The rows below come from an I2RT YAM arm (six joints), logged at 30 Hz.
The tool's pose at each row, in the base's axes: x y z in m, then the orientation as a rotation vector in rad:
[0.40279 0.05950 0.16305 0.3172 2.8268 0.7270]
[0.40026 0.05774 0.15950 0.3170 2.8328 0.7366]
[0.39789 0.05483 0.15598 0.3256 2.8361 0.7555]
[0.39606 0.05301 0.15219 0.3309 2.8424 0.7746]
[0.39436 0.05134 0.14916 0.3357 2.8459 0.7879]
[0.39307 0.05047 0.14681 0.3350 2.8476 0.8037]
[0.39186 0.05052 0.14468 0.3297 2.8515 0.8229]
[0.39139 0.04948 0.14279 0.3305 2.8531 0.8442]
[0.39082 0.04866 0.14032 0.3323 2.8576 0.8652]
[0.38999 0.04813 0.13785 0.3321 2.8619 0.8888]
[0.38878 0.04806 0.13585 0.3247 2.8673 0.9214]
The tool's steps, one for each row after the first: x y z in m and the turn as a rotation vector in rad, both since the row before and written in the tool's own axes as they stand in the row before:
[0.00248 -0.00365 0.00162 -0.0044 0.0084 0.0020]
[0.00201 -0.00461 0.00112 -0.0102 0.0081 0.0086]
[0.00175 -0.00376 0.00195 -0.0097 0.0113 0.0069]
[0.00154 -0.00325 0.00139 -0.0068 0.0070 0.0054]
[0.00125 -0.00218 0.00128 -0.0092 0.0066 0.0018]
[0.00138 -0.00130 0.00156 -0.0109 0.0102 -0.0005]
[0.00036 -0.00196 0.00096 -0.0124 0.0083 0.0035]
[0.00054 -0.00213 0.00151 -0.0112 0.0109 0.0046]
[0.00084 -0.00196 0.00160 -0.0129 0.0119 0.0036]
[0.00126 -0.00141 0.00138 -0.0181 0.0168 0.0003]

